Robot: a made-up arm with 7 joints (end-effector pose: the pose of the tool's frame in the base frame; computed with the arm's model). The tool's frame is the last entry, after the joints.
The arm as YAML. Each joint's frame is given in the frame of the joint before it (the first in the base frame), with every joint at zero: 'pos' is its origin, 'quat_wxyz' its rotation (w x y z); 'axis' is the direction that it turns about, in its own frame. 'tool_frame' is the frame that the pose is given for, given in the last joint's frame.
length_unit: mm
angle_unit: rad
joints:
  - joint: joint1
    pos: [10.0, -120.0, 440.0]
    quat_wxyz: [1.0, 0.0, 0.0, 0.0]
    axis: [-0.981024, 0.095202, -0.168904]
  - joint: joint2
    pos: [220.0, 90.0, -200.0]
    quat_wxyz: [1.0, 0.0, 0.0, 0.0]
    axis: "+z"
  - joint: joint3
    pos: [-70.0, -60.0, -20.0]
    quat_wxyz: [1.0, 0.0, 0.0, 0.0]
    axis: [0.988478, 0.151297, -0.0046]
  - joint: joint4
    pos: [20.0, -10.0, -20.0]
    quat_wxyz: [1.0, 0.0, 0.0, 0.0]
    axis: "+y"
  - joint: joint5
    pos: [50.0, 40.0, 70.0]
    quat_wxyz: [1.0, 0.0, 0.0, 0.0]
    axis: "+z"
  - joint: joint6
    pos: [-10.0, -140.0, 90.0]
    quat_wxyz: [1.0, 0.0, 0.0, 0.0]
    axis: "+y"
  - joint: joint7
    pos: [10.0, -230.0, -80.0]
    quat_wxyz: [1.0, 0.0, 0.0, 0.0]
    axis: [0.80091, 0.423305, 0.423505]
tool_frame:
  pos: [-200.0, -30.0, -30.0]
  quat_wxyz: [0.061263, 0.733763, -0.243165, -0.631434]
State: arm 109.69 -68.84 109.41 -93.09 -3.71 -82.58 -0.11
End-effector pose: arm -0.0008 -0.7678 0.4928 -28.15 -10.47 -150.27
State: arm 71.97 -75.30 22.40 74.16 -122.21 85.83 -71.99
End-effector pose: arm 0.5328 -0.1500 0.5393 66.97 32.63 62.20
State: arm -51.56 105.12 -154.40 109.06 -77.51 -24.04 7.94
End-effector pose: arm 0.1445 0.4054 0.2080 -44.52 93.98 8.63
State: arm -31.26 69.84 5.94 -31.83 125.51 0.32 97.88
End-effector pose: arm 0.1985 0.2710 0.8079 -5.86 27.26 16.53
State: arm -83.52 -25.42 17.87 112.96 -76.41 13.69 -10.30
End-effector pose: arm 0.3946 -0.1831 0.5544 -1.59 15.20 -119.02
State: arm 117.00 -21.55 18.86 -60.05 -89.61 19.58 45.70
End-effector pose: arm -0.1670 -0.6685 0.1860 -172.95 45.98 0.80
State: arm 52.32 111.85 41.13 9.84 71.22 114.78 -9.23
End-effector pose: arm 0.4107 0.0908 -0.1352 -49.45 50.01 14.67
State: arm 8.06 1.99 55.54 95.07 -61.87 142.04 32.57
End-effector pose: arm 0.5553 -0.4578 0.1446 164.43 18.17 30.69
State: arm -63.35 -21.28 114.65 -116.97 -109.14 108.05 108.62
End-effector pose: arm 0.1133 -0.1434 0.9598 11.32 -13.87 -175.43
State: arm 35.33 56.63 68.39 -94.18 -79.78 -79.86 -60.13
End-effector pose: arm 0.0323 -0.3052 -0.0538 -0.48 130.72 -9.48
